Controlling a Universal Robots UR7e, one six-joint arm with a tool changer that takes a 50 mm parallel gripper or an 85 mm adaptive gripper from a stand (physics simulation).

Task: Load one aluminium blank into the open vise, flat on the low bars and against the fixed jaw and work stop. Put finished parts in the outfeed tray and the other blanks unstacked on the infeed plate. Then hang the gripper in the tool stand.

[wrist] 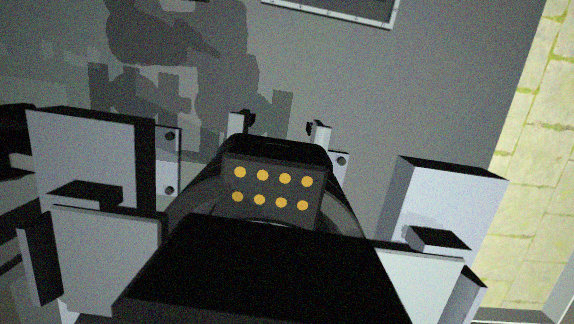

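Places are measured from the arm's base along level axes (x down, y left, z ahead), in centimetres.
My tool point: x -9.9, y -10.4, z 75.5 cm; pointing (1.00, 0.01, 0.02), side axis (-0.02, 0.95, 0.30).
Ahead of a thing's pixels: the offset from my tool point to its top centre. "spot": to the spot under its first point.
The gripper (280,123) sits between the two sides of the tool stand (107,250) (420,280). Its two pale fingers with dark inner pads stand apart beyond its dark body, with bare grey surface between them; it is open and empty. The gripper's dark contact block {spot: dx +2.3, dy +1.0, dz -3.8 cm} (271,189) with two rows of gold contacts shows in the middle. The black wrist-side coupling (265,270) fills the bottom middle, in front of the gripper body, and hides where the two meet. The vise and the aluminium blanks do not show.
Large pale upright blocks (82,155) (450,200) stand left and right. A plate with bolt holes {spot: dx +36.9, dy -19.8, dz +3.8 cm} (167,162) lies low behind the left block. A pale-rimmed tray or plate {spot: dx +37.0, dy +11.9, dz -13.1 cm} (350,20) shows at the top; which one is unclear. Yellow stone floor (530,200) lies beyond the right edge.
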